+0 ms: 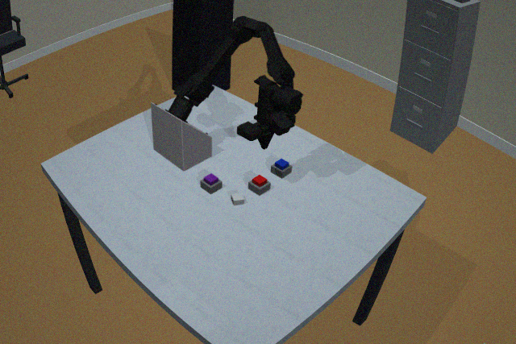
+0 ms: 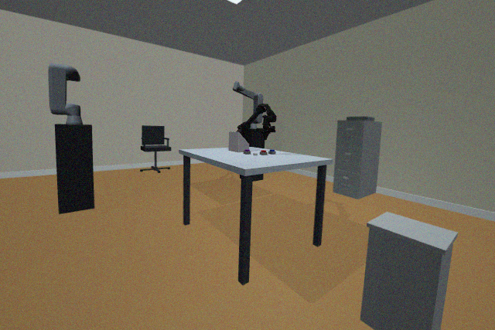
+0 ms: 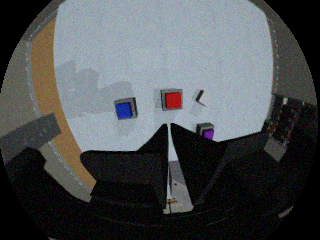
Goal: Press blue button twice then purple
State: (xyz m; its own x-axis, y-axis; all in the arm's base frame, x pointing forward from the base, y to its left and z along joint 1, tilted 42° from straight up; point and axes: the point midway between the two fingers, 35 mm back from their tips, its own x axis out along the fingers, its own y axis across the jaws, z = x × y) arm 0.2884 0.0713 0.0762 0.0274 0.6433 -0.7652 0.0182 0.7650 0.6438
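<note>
The purple button is 90 mm behind my gripper tip, 130 mm to the right of it and 100 mm below it. Also, from my gripper tip: red button (10 mm ahead, 30 mm to the right, 100 mm below); then small grey block (10 mm ahead, 120 mm to the right, 120 mm below); then blue button (90 mm to the left, 100 mm below).
</note>
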